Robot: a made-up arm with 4 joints. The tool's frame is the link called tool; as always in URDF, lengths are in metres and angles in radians. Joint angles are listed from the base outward. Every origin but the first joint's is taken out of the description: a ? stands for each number. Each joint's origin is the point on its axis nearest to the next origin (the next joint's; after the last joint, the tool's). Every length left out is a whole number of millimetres.
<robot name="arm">
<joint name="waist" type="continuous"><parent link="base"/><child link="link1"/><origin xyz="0.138 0 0.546" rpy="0 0 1.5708"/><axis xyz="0 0 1"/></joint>
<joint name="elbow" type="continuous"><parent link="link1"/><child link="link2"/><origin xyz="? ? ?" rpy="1.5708 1.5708 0"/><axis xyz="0 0 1"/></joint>
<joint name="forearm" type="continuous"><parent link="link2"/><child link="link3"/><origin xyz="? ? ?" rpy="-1.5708 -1.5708 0"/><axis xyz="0 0 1"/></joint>
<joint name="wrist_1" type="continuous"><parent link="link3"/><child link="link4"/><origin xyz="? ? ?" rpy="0.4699 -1.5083 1.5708"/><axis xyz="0 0 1"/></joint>
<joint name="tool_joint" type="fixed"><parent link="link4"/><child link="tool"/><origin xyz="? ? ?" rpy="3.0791 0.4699 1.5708"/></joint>
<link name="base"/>
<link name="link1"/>
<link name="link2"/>
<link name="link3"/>
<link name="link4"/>
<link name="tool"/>
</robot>
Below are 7 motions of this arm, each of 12 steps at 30 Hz.
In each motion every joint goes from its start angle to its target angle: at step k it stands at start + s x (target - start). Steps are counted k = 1, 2, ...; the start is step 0. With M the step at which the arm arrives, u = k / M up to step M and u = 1 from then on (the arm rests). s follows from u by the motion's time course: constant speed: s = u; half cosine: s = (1 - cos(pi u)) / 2; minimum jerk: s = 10 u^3 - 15 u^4 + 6 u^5.
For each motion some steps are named. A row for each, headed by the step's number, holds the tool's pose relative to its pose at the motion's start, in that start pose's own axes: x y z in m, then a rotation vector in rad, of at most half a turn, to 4 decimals.
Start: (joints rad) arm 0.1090 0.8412 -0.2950 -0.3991
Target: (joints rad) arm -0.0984 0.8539 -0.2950 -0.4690
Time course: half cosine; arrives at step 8
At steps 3, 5, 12:
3: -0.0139 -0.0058 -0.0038 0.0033 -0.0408 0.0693
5: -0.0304 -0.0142 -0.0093 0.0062 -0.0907 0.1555
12: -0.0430 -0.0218 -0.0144 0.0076 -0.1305 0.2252

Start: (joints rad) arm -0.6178 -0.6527 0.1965 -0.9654
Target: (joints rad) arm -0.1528 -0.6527 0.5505 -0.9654
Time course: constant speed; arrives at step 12
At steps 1, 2, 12:
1: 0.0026 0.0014 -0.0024 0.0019 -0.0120 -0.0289
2: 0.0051 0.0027 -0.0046 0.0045 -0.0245 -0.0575
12: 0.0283 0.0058 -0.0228 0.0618 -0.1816 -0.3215

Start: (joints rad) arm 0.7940 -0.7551 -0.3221 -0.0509
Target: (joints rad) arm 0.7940 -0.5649 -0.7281 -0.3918
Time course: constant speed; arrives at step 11
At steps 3, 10, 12:
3: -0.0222 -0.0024 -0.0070 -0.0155 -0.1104 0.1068
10: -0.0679 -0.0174 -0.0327 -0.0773 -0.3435 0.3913
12: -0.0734 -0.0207 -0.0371 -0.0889 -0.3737 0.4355

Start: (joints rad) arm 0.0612 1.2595 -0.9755 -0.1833
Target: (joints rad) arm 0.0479 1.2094 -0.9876 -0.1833
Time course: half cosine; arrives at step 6
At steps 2, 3, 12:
2: -0.0005 -0.0006 0.0001 0.0066 -0.0082 -0.0093
3: -0.0010 -0.0012 0.0003 0.0132 -0.0163 -0.0186
12: -0.0021 -0.0024 0.0005 0.0264 -0.0326 -0.0371

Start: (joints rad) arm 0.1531 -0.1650 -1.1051 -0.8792
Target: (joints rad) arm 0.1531 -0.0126 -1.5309 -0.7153
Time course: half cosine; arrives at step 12
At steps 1, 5, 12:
1: -0.0005 0.0007 -0.0008 -0.0066 -0.0029 0.0022
5: -0.0122 0.0128 -0.0175 -0.1377 -0.0697 0.0490
12: -0.0341 0.0244 -0.0513 -0.3454 -0.2175 0.1365

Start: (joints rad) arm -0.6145 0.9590 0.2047 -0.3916
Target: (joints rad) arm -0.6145 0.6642 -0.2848 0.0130
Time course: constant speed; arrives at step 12
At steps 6, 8, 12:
6: -0.0177 0.0039 -0.0162 -0.0103 -0.2591 -0.1346
8: -0.0214 0.0049 -0.0213 -0.0017 -0.3437 -0.1915
12: -0.0256 0.0063 -0.0298 0.0336 -0.5071 -0.3221

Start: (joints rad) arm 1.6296 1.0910 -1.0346 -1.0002
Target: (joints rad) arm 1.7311 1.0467 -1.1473 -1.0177
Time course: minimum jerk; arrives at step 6
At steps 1, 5, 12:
1: 0.0002 0.0001 -0.0001 -0.0012 -0.0008 -0.0012
5: 0.0063 0.0029 -0.0043 -0.0370 -0.0178 -0.0326
12: 0.0066 0.0031 -0.0045 -0.0386 -0.0184 -0.0338

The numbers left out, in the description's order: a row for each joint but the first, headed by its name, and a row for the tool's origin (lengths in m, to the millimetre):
elbow: 0.014 -0.062 0
forearm: 0.016 -0.017 0
wrist_1: -0.028 0.078 0
tool: 0.097 -0.082 0

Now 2 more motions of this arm.
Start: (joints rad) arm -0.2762 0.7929 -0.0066 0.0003
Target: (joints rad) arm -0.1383 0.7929 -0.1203 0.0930
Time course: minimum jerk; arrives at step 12
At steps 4, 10, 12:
4: 0.0037 0.0038 0.0003 -0.0091 -0.0021 -0.0376
10: 0.0183 0.0166 0.0010 -0.0454 -0.0082 -0.1730
12: 0.0190 0.0172 0.0011 -0.0472 -0.0084 -0.1794

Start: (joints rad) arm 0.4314 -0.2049 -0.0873 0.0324
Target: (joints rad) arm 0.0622 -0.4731 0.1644 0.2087
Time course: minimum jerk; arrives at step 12
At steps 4, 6, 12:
4: 0.0062 -0.0127 0.0067 0.0406 0.0737 0.0408
6: 0.0171 -0.0289 0.0140 0.0856 0.1824 0.1033
12: 0.0404 -0.0512 0.0207 0.1314 0.3831 0.2281

